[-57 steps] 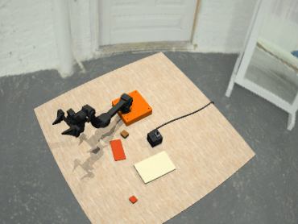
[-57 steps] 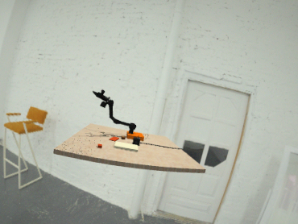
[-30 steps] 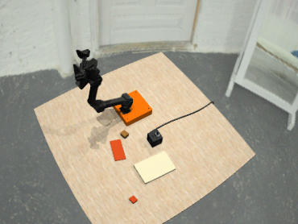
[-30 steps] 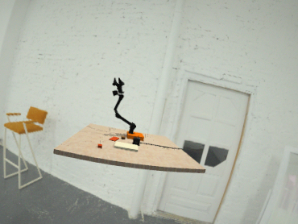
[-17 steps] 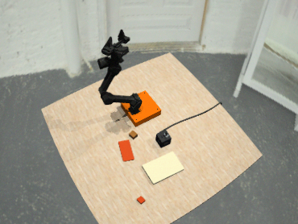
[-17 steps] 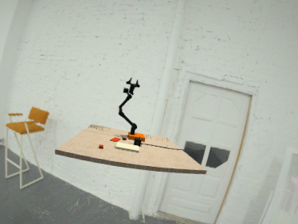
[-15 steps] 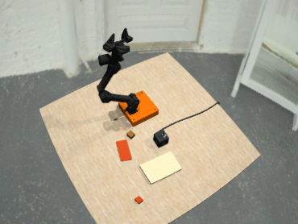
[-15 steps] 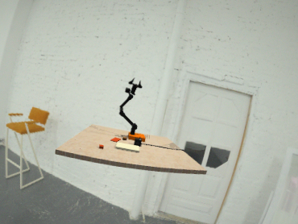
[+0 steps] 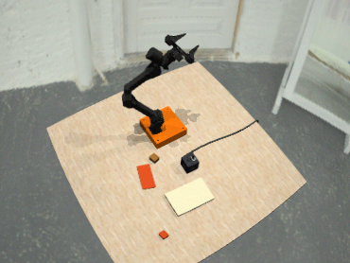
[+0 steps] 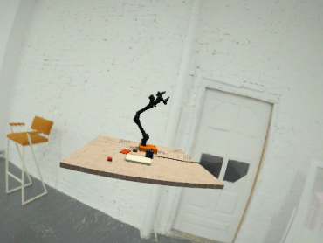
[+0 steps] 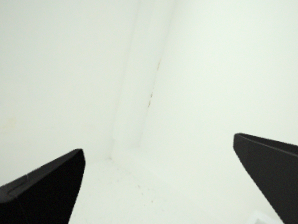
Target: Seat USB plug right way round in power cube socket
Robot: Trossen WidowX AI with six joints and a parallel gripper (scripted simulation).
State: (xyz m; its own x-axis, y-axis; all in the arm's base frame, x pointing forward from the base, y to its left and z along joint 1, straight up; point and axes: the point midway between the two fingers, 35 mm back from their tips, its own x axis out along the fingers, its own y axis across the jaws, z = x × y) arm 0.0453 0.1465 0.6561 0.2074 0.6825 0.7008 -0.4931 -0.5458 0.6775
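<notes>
Right now the black USB plug is 640 mm below my gripper tip, 240 mm ahead of it and 80 mm to the right of it. The rest, counted from my gripper tip: small red square 720 mm below, 570 mm ahead, 450 mm to the right; then red-orange flat block 730 mm below, 350 mm to the right, 190 mm ahead; then cream flat pad 720 mm below, 420 mm ahead, 200 mm to the right.
</notes>
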